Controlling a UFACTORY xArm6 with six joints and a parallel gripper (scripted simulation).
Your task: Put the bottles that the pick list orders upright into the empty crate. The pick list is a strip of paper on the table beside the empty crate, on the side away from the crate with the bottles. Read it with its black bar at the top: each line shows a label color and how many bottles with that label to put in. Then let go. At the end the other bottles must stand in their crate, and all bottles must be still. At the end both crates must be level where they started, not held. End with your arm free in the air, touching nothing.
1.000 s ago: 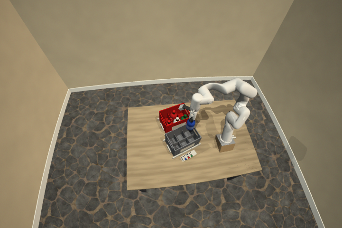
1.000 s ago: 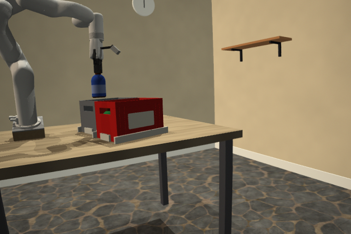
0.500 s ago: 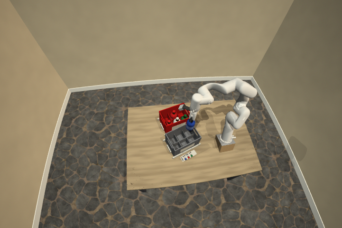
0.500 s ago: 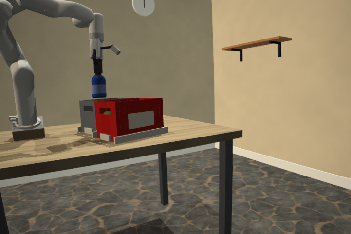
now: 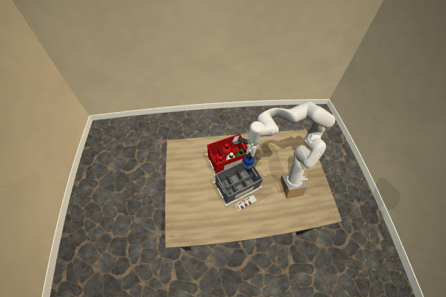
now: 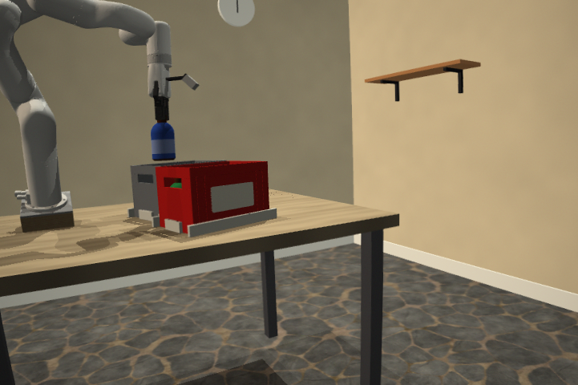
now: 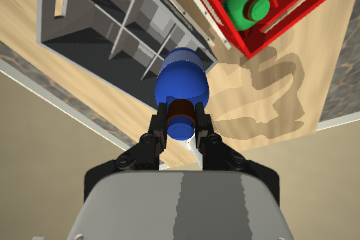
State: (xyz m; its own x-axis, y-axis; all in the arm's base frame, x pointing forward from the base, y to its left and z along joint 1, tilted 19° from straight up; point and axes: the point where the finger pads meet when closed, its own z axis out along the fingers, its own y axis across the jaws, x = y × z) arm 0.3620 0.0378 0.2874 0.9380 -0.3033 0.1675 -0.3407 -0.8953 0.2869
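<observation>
My gripper is now 7 cm above the blue bottle. The rest, counted from my hand: green-label bottle 3 cm ahead, 14 cm to the right, 25 cm below; white-label bottle 11 cm ahead, 11 cm to the right, 25 cm below; grey crate 5 cm ahead, 8 cm to the left, 25 cm below.
</observation>
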